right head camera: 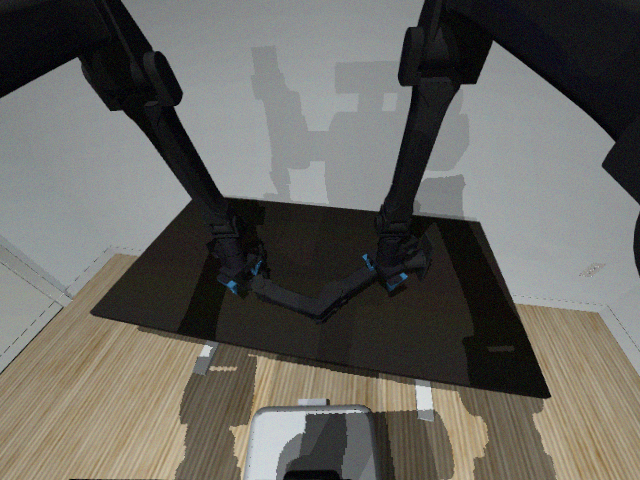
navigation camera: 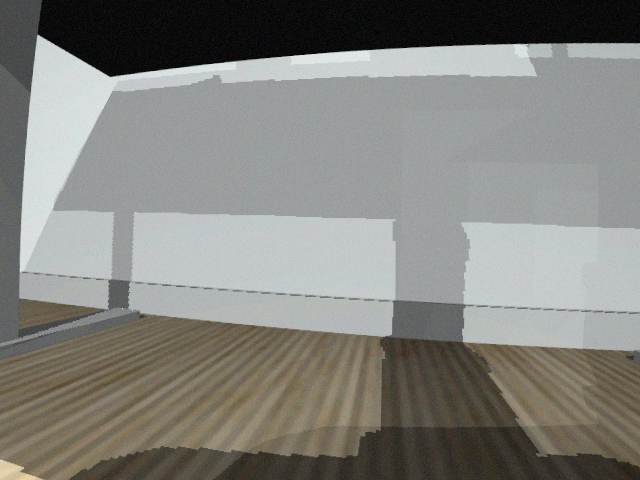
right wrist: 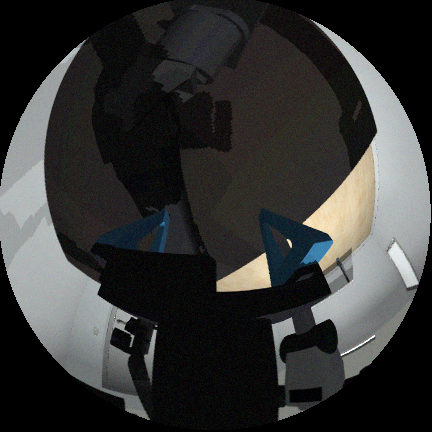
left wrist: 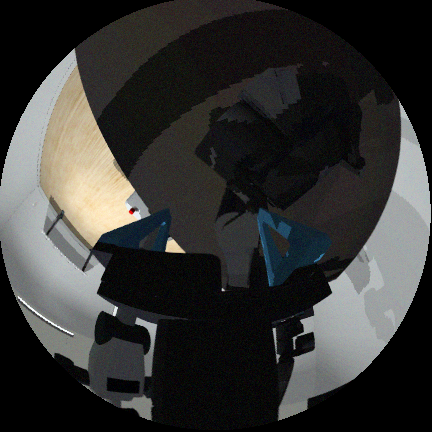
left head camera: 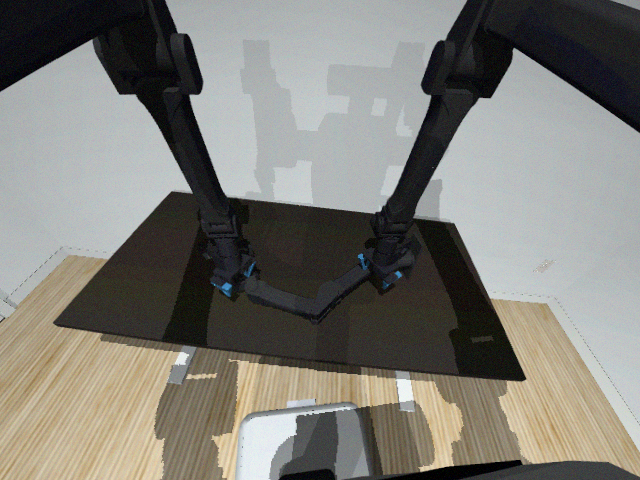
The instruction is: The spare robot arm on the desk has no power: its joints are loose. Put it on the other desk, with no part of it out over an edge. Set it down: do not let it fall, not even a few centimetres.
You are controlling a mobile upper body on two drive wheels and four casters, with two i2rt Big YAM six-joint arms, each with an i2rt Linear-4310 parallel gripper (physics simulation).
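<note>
The spare robot arm [left head camera: 281, 299] [right head camera: 289, 300] [left wrist: 239, 240] [right wrist: 205, 42] lies on the dark desk [left head camera: 129, 289] [right head camera: 155, 289] [right wrist: 280, 125], its black links bent in a V toward the robot. My left gripper [left head camera: 237, 279] [right head camera: 244, 276] [left wrist: 213, 212] is open at the V's left end; in the left wrist view a link shows between its fingers, nearer the right-hand one, not gripped. My right gripper [left head camera: 377, 270] [right head camera: 382, 271] [right wrist: 213, 213] is open at the V's right end, with part of a link showing between its fingers. Dark parts and shadow hide the spare arm's ends. The other desk cannot be made out.
A pale wall [left head camera: 330, 31] [navigation camera: 258, 248] stands behind the desk. The desk's grey feet [left head camera: 180, 364] [right head camera: 424, 400] show past its near edge, above the wood floor [left head camera: 77, 392] [navigation camera: 232, 382]. The robot's white base [left head camera: 263, 439] [right head camera: 273, 439] is close to that edge.
</note>
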